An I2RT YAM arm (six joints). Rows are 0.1 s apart.
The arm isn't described. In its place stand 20 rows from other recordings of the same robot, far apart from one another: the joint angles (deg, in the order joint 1, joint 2, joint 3, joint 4, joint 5, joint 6), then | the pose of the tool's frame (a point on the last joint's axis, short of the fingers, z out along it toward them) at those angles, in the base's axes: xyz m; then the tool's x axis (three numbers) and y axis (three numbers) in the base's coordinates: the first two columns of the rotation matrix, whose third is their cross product.
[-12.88, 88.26, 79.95, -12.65, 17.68, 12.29] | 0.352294, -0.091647, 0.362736, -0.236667, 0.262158, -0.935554, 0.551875, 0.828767, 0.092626
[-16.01, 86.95, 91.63, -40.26, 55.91, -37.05] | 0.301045, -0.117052, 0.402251, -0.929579, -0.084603, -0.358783, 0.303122, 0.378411, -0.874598
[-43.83, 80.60, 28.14, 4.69, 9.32, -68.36] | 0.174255, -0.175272, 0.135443, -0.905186, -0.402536, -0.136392, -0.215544, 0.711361, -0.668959
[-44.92, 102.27, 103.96, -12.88, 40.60, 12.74] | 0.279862, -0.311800, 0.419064, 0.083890, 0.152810, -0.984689, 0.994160, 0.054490, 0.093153
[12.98, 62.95, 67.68, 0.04, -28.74, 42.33] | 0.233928, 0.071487, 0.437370, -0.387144, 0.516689, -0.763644, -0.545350, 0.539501, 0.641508
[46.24, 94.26, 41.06, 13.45, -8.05, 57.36] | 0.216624, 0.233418, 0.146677, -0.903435, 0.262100, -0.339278, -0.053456, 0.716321, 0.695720
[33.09, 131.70, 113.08, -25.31, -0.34, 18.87] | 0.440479, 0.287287, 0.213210, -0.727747, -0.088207, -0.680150, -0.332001, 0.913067, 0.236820
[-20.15, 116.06, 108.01, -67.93, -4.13, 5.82] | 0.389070, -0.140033, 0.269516, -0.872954, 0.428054, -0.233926, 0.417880, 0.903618, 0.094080
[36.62, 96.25, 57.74, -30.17, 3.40, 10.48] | 0.256198, 0.187778, 0.168292, -0.840371, -0.398342, -0.367561, -0.432507, 0.901553, 0.011806
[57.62, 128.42, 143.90, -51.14, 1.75, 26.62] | 0.265035, 0.415922, 0.379669, -0.651380, -0.190909, -0.734342, -0.602875, 0.717873, 0.348138
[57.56, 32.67, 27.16, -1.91, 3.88, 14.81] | 0.085711, 0.130361, 0.278063, -0.273004, 0.045908, -0.960917, -0.761541, 0.600015, 0.245026
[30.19, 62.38, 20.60, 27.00, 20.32, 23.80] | 0.199932, 0.102014, 0.201528, -0.274935, 0.277864, -0.920436, -0.076939, 0.947900, 0.309137
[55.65, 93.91, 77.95, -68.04, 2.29, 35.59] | 0.171300, 0.248126, 0.258236, -0.935065, -0.337581, -0.108130, -0.342350, 0.939140, 0.028518
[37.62, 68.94, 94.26, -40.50, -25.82, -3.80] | 0.167390, 0.148577, 0.491115, -0.148469, -0.189737, -0.970545, -0.894235, 0.444815, 0.049836
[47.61, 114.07, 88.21, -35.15, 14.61, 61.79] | 0.294416, 0.309221, 0.206815, -0.835928, 0.349068, -0.423527, 0.220779, 0.920359, 0.322795
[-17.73, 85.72, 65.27, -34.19, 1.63, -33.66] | 0.299004, -0.096660, 0.258013, -0.823973, -0.318228, -0.468828, -0.164127, 0.925968, -0.340067
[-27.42, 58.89, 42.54, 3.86, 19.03, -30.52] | 0.208298, -0.121141, 0.304855, -0.529965, -0.265904, -0.805253, 0.520966, 0.647168, -0.556568
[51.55, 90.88, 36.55, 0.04, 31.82, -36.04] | 0.186642, 0.204877, 0.128774, -0.129352, -0.966866, -0.220086, -0.680414, 0.247999, -0.689590
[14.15, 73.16, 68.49, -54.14, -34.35, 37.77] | 0.233756, 0.079648, 0.317588, -0.952865, 0.281274, -0.113727, 0.124545, 0.704442, 0.698749
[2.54, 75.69, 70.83, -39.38, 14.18, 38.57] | 0.281802, 0.003772, 0.332631, -0.462408, 0.584556, -0.666689, 0.538034, 0.782638, 0.313046
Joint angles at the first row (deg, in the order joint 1, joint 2, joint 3, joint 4, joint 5, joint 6):
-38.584 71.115 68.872 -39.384 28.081 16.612
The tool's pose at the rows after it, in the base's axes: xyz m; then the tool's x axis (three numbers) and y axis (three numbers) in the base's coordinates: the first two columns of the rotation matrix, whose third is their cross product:
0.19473, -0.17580, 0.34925, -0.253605, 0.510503, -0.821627, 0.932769, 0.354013, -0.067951
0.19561, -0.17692, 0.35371, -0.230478, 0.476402, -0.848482, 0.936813, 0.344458, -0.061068
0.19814, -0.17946, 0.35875, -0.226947, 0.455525, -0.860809, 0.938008, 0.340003, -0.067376
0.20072, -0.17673, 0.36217, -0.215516, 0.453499, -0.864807, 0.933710, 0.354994, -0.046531
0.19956, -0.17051, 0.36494, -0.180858, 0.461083, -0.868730, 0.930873, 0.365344, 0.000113
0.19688, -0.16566, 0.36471, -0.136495, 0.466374, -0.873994, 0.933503, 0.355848, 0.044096
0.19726, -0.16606, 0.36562, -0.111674, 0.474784, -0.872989, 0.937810, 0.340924, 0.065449
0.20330, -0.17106, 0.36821, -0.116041, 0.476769, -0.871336, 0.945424, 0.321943, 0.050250
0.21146, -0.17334, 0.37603, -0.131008, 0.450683, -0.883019, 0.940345, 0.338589, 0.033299
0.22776, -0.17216, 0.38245, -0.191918, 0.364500, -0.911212, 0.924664, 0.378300, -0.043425
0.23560, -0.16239, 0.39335, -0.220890, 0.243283, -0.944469, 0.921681, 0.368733, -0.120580
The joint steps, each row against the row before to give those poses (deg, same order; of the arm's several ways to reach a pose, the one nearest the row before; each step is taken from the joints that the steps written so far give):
0.034 -0.209 0.496 1.509 -1.132 -0.913
0.054 -0.350 -0.203 2.731 1.040 -0.642
-0.001 0.607 1.046 0.974 0.751 -0.846
0.729 -0.008 0.608 -0.020 -0.632 0.668
0.795 -1.160 -0.318 -0.112 -1.034 2.071
0.497 -1.380 -1.229 0.746 -0.067 2.309
0.002 0.178 0.321 -0.161 0.191 1.511
0.065 2.095 2.173 -0.910 1.329 0.228
0.706 1.697 2.456 0.566 0.649 -1.633
2.413 2.018 1.500 4.038 2.880 -5.761
3.102 -0.511 -0.333 5.915 5.903 -6.375

